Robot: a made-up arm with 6 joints. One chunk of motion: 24 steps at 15 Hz.
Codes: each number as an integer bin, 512 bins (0 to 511) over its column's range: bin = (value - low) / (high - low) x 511, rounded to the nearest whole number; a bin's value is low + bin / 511 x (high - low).
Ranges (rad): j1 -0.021..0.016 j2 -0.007..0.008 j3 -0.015..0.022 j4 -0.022..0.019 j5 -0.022..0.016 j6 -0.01..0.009
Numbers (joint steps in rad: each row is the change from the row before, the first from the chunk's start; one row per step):
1: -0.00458 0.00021 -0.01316 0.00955 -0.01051 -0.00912
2: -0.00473 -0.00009 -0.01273 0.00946 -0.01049 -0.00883
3: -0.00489 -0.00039 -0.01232 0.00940 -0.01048 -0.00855
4: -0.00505 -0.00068 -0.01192 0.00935 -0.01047 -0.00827
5: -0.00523 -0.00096 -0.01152 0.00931 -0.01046 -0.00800
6: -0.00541 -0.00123 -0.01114 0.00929 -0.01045 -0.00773
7: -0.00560 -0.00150 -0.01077 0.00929 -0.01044 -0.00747
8: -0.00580 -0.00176 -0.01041 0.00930 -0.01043 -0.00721
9: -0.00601 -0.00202 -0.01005 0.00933 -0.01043 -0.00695
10: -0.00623 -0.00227 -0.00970 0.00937 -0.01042 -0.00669
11: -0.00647 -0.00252 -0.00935 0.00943 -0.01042 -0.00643
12: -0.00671 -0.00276 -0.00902 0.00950 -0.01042 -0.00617
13: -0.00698 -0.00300 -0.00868 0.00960 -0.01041 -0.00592
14: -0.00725 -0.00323 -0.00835 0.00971 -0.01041 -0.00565
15: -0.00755 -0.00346 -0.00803 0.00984 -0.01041 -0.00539
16: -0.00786 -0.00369 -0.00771 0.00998 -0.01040 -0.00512
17: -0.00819 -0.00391 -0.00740 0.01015 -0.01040 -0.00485
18: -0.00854 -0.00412 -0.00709 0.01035 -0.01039 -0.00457
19: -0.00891 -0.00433 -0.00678 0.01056 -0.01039 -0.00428
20: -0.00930 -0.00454 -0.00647 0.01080 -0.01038 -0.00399
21: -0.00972 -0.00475 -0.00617 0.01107 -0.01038 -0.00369
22: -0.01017 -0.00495 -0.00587 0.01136 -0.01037 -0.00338
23: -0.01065 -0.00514 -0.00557 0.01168 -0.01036 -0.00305
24: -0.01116 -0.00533 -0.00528 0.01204 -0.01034 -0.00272
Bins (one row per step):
1: 227 246 25 393 155 24
2: 225 235 31 392 155 31
3: 222 225 37 391 155 39
4: 220 215 43 391 155 47
5: 218 206 48 390 155 54
6: 215 197 53 390 155 61
7: 213 187 58 390 155 68
8: 210 179 63 390 156 75
9: 207 170 68 390 156 82
10: 204 161 73 391 156 89
11: 201 153 78 392 156 96
12: 197 144 83 393 156 103
13: 194 136 87 394 156 110
14: 190 128 92 395 156 117
15: 186 121 96 397 156 124
16: 181 113 101 399 156 131
17: 177 105 105 401 156 139
18: 172 98 109 403 156 146
19: 167 91 114 406 156 154
20: 162 84 118 409 156 162
21: 156 77 122 412 156 170
22: 150 70 126 416 156 178
23: 143 63 130 420 157 187
24: 136 57 134 424 157 196

